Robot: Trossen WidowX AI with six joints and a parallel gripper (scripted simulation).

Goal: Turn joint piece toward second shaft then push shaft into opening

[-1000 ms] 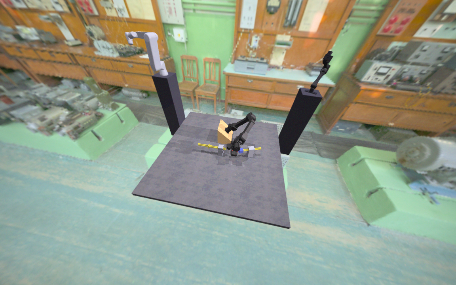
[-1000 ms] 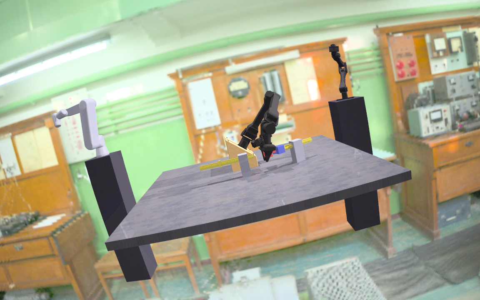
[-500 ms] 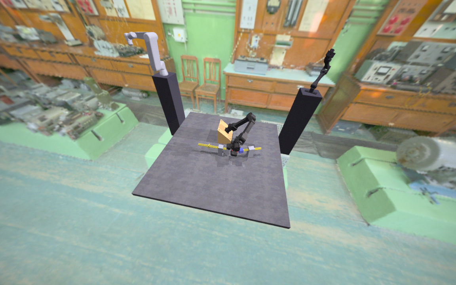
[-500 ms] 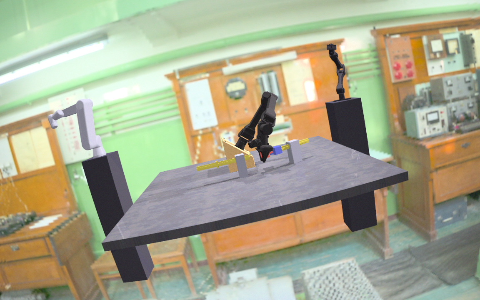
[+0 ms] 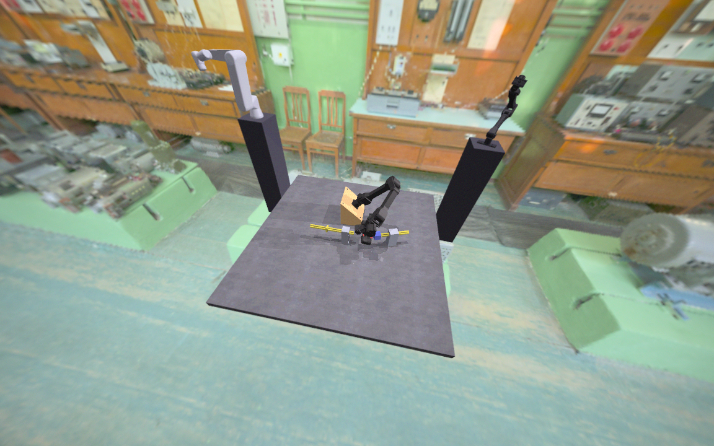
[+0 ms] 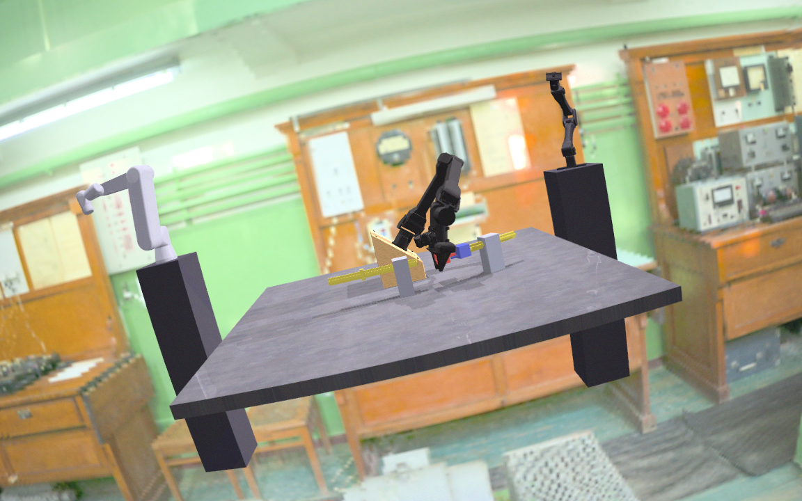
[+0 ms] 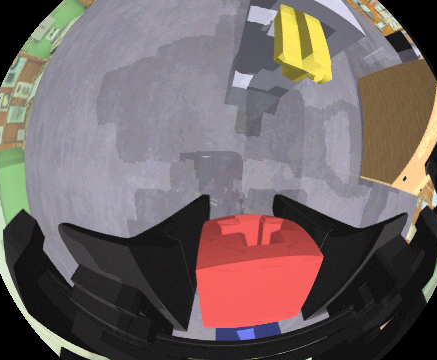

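Now: gripper tip 2 cm to the right of the red square joint piece and 4 cm below it.
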